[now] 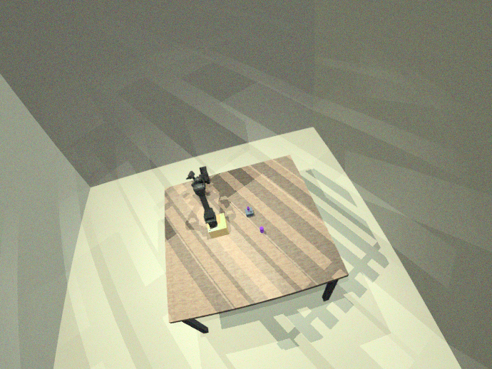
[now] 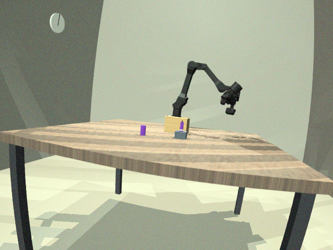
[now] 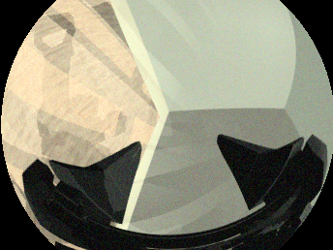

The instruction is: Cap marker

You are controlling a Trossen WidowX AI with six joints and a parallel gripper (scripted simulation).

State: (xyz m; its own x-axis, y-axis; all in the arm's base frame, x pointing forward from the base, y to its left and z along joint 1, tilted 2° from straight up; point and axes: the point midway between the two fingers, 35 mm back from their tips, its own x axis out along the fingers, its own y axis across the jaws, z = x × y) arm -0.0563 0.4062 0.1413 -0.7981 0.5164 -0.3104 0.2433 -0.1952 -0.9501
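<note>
Right now my gripper tip is 58 cm to the left of the purple cap, 43 cm short of it and 19 cm above it. From my gripper tip the other things lie so: grey-blue holder block (39 cm ahead, 38 cm to the right, 20 cm below); then purple marker (39 cm ahead, 38 cm to the right, 14 cm below).
</note>
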